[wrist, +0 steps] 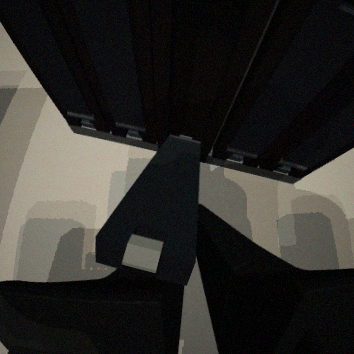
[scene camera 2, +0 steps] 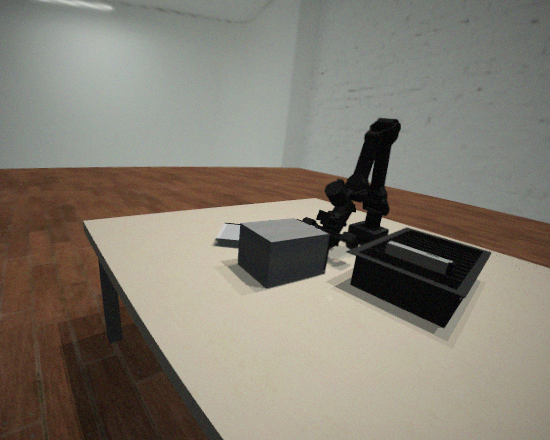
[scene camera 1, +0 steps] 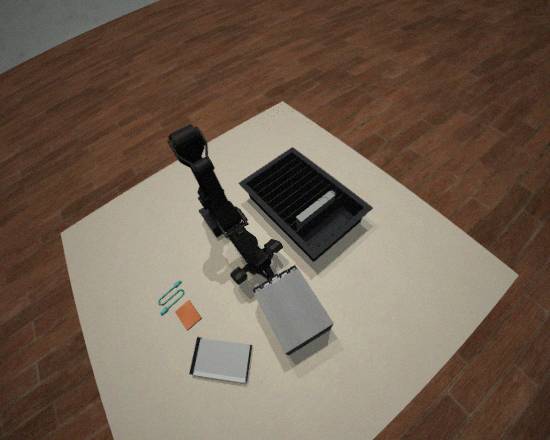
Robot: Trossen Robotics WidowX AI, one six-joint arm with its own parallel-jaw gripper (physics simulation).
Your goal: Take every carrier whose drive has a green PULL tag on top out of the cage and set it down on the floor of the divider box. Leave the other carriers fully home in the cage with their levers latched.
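Places are measured from the arm's base along level axes (x ahead, y left, z up), in centimetres.
Where they show: gripper, fingertip midpoint: (wrist: 188, 211); arm's base, link origin: (scene camera 2: 371, 226).
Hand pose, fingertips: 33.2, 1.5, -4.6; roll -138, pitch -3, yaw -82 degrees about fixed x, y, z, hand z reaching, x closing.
Note:
Each offset is from my fingertips to the top centre of the thing, as dx, dy, dz.
The grey drive cage {+13.3, -0.3, +10.5} (scene camera 1: 292, 312) (scene camera 2: 282, 250) stands on the table, and its dark front fills the top of the wrist view (wrist: 175, 70). One carrier's lever {+0.6, +1.0, +6.1} (wrist: 165, 197), a dark bar with a grey tab at its end, is swung out from the cage front. My gripper (scene camera 1: 270, 274) (wrist: 188, 211) is shut and low at the cage front, its fingers right beside and under that lever, with nothing plainly between them. The black divider box {-16.5, +26.1, +7.8} (scene camera 1: 317, 252) (scene camera 2: 404, 272) holds one grey carrier {-8.6, +26.8, +9.8} (scene camera 1: 315, 206) (scene camera 2: 417, 257) on its floor.
A white notebook {+11.8, -25.9, +1.3} (scene camera 1: 221, 360) (scene camera 2: 230, 233), an orange sticky note {-6.5, -29.1, -0.9} (scene camera 1: 188, 314) and a teal clip {-15.6, -31.8, -0.5} (scene camera 1: 170, 297) lie on the table to the left of the cage. The arm's base stands behind the gripper, beside the box.

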